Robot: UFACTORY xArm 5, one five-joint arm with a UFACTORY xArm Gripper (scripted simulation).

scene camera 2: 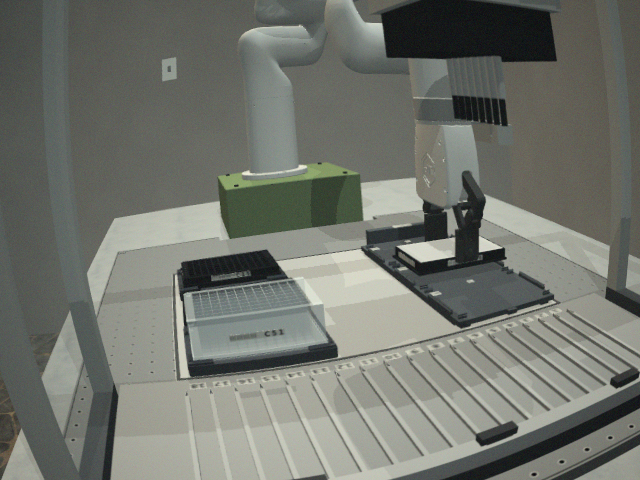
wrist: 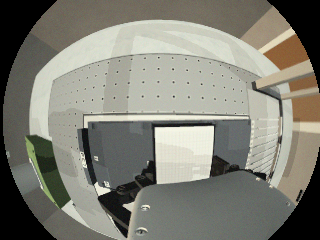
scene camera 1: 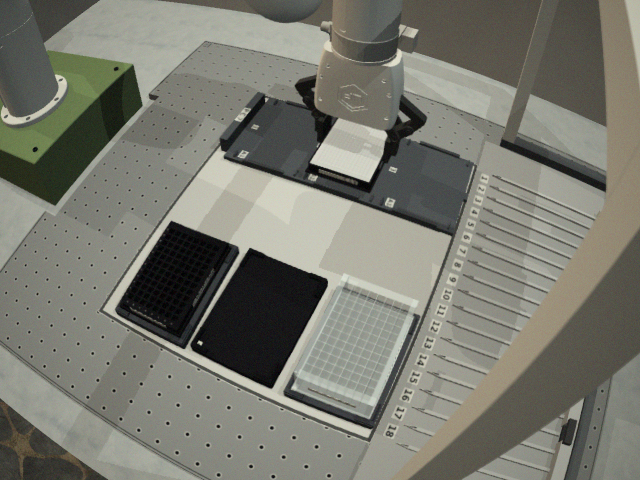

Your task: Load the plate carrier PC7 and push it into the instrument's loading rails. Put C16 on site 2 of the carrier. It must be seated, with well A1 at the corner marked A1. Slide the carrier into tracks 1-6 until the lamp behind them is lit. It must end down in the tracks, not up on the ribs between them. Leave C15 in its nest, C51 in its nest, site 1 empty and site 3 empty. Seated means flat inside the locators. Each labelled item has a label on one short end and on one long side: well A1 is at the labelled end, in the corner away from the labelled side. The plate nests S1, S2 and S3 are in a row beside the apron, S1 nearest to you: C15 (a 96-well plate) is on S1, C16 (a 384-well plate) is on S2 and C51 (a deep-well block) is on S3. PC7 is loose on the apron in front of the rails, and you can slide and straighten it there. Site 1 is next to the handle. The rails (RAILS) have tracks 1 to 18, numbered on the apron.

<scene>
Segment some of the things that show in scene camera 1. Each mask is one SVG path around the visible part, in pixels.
My gripper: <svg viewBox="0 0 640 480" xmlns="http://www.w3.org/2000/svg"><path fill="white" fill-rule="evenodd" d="M329 39L324 44L317 75L299 79L295 84L296 90L303 98L302 101L312 111L311 115L315 118L317 141L321 142L330 130L332 116L377 130L383 130L388 136L384 144L382 161L388 163L391 155L396 156L398 152L399 139L412 135L423 127L427 120L427 116L404 96L402 52L397 48L396 54L390 59L380 62L360 62L338 54L332 48ZM398 112L402 111L408 118L410 118L410 120L402 122Z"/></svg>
A carrier PC7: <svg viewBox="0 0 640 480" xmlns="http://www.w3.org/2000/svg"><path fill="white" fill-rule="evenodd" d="M220 137L221 151L226 152L224 159L324 191L449 236L453 235L462 203L467 202L469 196L466 190L473 169L473 162L460 158L459 154L423 141L418 143L407 138L400 139L396 156L391 156L388 163L384 164L370 194L306 173L308 161L321 143L317 142L315 118L312 117L312 112L306 105L288 100L282 102L269 98L265 103L265 94L260 92L256 93Z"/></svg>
A plate C15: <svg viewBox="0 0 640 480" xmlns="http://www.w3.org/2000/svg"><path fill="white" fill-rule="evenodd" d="M171 221L121 298L122 303L120 307L180 338L231 251L231 246L224 241Z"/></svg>
</scene>
